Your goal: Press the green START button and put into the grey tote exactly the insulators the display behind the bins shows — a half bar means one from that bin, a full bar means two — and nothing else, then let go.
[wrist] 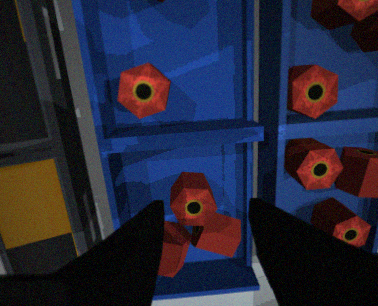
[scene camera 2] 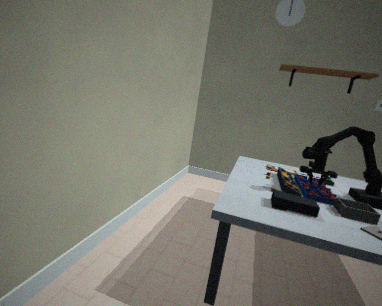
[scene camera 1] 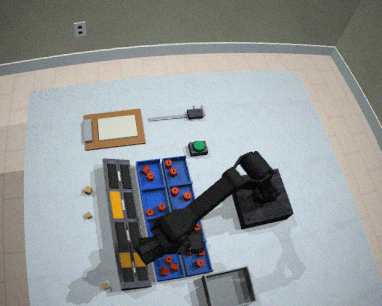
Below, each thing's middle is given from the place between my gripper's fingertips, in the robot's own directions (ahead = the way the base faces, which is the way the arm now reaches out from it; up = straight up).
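Relative to the grey tote [scene camera 2: 350, 209], my hand is 17 cm past it, 15 cm to the right of it and 4 cm above it. Dark box [scene camera 2: 280, 200]: 13 cm ahead of my hand, 28 cm to the left of it, 4 cm below it. Brown board with cream pad [scene camera 1: 118, 128]: 14 cm ahead of my hand, 51 cm to the right of it, 5 cm below it.
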